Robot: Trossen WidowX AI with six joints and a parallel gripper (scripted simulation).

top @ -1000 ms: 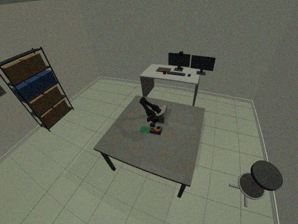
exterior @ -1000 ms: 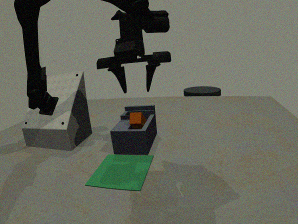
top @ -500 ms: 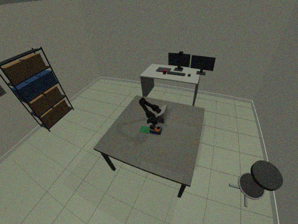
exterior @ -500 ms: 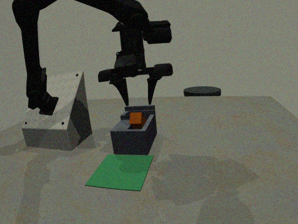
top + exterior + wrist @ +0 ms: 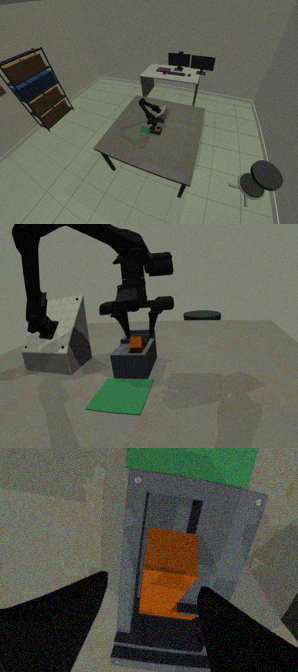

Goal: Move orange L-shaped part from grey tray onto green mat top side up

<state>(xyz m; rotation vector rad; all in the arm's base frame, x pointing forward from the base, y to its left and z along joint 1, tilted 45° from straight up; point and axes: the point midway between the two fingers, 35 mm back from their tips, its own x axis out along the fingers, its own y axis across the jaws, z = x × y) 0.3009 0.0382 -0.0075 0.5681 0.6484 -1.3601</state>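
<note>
Now: gripper tip 30 mm past the orange L-shaped part, 30 mm to the right of it and 50 mm above it. The rest, counted from my gripper tip: green mat (140 mm to the right, 100 mm below).
</note>
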